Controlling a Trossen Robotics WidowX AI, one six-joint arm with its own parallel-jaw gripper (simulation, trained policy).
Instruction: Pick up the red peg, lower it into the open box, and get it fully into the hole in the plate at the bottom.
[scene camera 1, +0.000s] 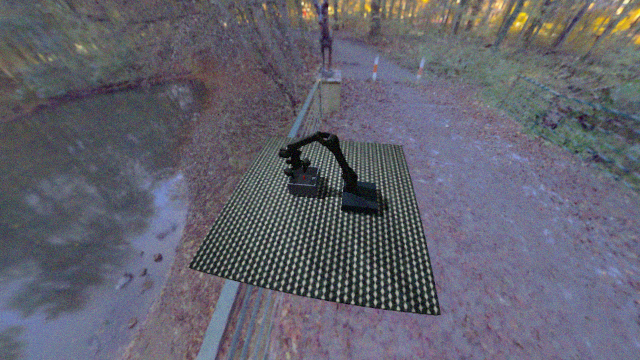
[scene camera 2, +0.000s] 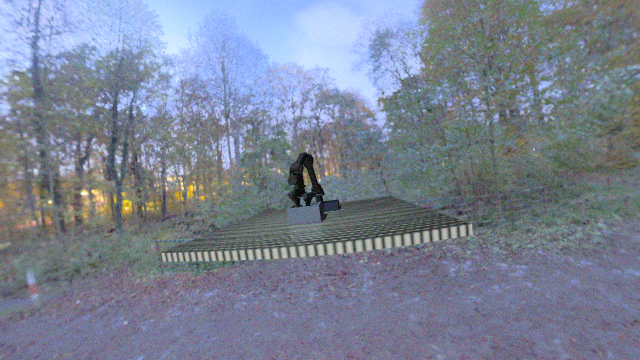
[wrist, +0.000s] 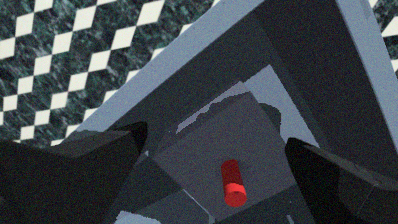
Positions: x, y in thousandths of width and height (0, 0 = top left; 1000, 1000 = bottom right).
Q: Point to a red peg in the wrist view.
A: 589, 864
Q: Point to my gripper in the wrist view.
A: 544, 609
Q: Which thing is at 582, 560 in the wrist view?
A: A plate.
